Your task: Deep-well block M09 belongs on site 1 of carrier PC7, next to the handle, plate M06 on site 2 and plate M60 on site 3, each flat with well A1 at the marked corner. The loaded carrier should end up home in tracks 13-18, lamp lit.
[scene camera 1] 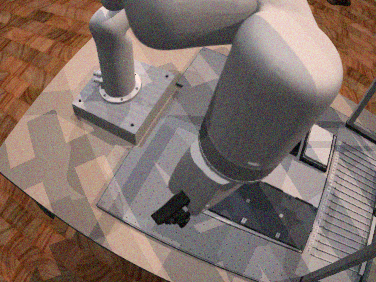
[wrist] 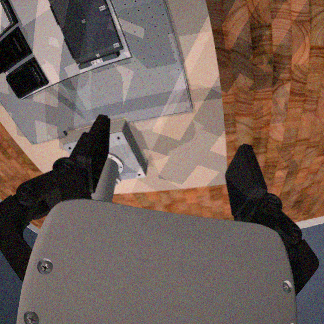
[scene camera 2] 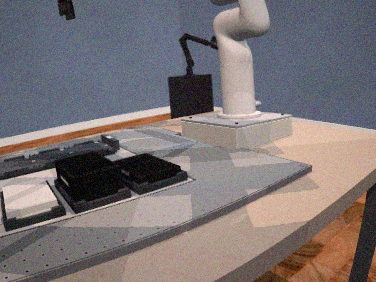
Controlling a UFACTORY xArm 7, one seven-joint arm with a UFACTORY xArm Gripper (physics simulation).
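Where they show: gripper, between the fingertips: (wrist: 172, 145) (scene camera 2: 67, 17); arm's base, origin of its link: (scene camera 1: 119, 86) (wrist: 105, 163) (scene camera 2: 239, 116).
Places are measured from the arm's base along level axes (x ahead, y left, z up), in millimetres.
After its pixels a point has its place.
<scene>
My gripper (scene camera 1: 169, 212) (scene camera 2: 67, 11) {y -401, x 313, z 354 mm} (wrist: 172, 145) {y -401, x 313, z 354 mm} is open and empty, high above the deck. Carrier PC7 (scene camera 1: 270, 212) {y -228, x 494, z -34 mm} (scene camera 2: 47, 152) {y -276, x 471, z -33 mm} (wrist: 89, 31) {y -208, x 392, z -34 mm} is a long dark panel with pale site marks; no plate shows on its visible part. Its raised handle end (scene camera 2: 110, 143) {y -167, x 327, z -27 mm} (wrist: 100, 59) {y -201, x 316, z -15 mm} faces the robot base. A tall black block (scene camera 2: 85, 175) {y 102, x 534, z 8 mm} (wrist: 13, 48) {y -17, x 491, z 7 mm}, apparently the deep-well block, stands in a dark holder between a low black plate (scene camera 2: 151, 167) {y 90, x 399, z -19 mm} (wrist: 27, 78) {y 36, x 393, z -19 mm} and a white plate (scene camera 1: 319, 145) {y 13, x 613, z -18 mm} (scene camera 2: 29, 196) {y 40, x 616, z -19 mm}. Their labels are unreadable. The arm hides part of the row in scene camera 1. No lamp shows.
The robot base (scene camera 1: 120, 112) {y -83, x 38, z -1 mm} (scene camera 2: 237, 131) {y 91, x 140, z -7 mm} (wrist: 129, 150) {y -114, x 21, z -2 mm} stands beside the perforated deck (scene camera 1: 145, 200) {y -283, x 180, z -45 mm} (scene camera 2: 220, 172) {y 164, x 299, z -45 mm} (wrist: 155, 75) {y -293, x 205, z -45 mm}. Ribbed tracks (scene camera 1: 347, 182) {y -69, x 743, z -44 mm} lie at the right in scene camera 1, near grey frame bars (scene camera 1: 345, 262) {y -404, x 630, z 203 mm}. A black cabinet (scene camera 2: 191, 95) with a jointed arm stands behind the table.
</scene>
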